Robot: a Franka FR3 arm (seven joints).
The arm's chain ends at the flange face. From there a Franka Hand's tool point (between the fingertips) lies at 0.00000 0.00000 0.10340 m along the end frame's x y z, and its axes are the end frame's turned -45 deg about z.
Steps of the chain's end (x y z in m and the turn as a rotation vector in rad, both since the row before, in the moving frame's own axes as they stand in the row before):
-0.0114, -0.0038, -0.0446, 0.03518, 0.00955, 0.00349
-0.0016, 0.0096, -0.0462, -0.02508, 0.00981, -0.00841
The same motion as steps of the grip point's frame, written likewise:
-0.0021, -0.0126, -0.0447, 0.01812, 0.03163, 0.00349
-0.0090, 0.0082, -0.0462, -0.02467, -0.01080, -0.00841

